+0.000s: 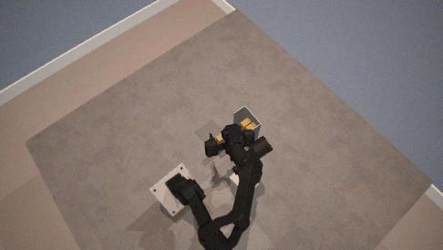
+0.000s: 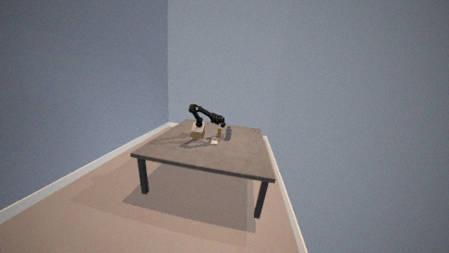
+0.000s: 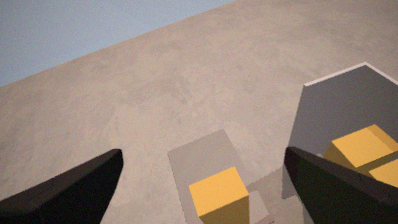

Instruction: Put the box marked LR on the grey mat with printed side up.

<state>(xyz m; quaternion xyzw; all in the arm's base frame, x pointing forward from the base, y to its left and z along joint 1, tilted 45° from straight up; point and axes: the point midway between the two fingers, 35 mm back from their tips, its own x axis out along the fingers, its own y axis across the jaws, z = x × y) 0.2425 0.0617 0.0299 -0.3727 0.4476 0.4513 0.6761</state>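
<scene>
The grey mat lies 18 cm below my gripper tip and 6 cm to the left of it.
</scene>
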